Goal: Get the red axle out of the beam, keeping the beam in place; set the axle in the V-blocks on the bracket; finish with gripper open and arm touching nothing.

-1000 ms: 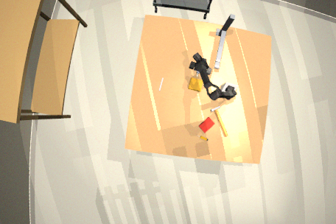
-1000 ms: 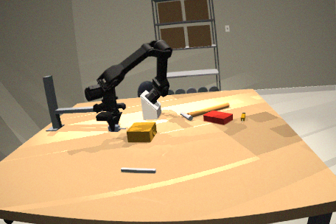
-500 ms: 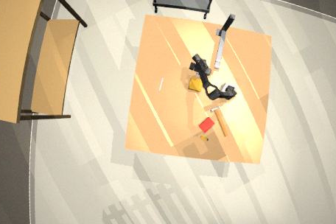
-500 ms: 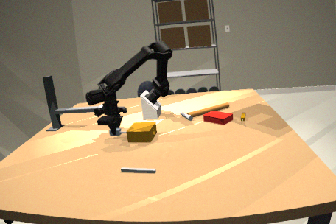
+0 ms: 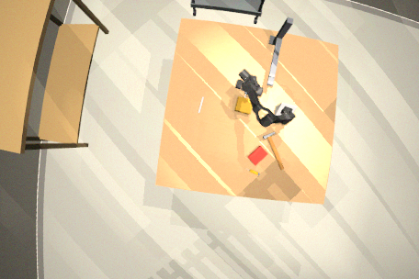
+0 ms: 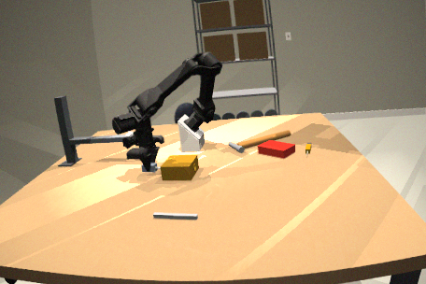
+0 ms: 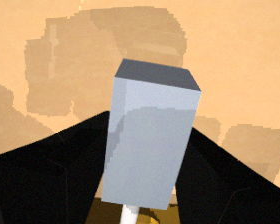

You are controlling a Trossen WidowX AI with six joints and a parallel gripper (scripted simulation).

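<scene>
The yellow beam lies 1 cm behind my gripper tip, 11 cm to the left of it and 1 cm above it. Also, from my gripper tip: grey block: 2 cm to the left, 1 cm above; red block: 20 cm behind, 42 cm to the left; thin grey bar: 29 cm ahead, 19 cm to the left, 1 cm below.
</scene>
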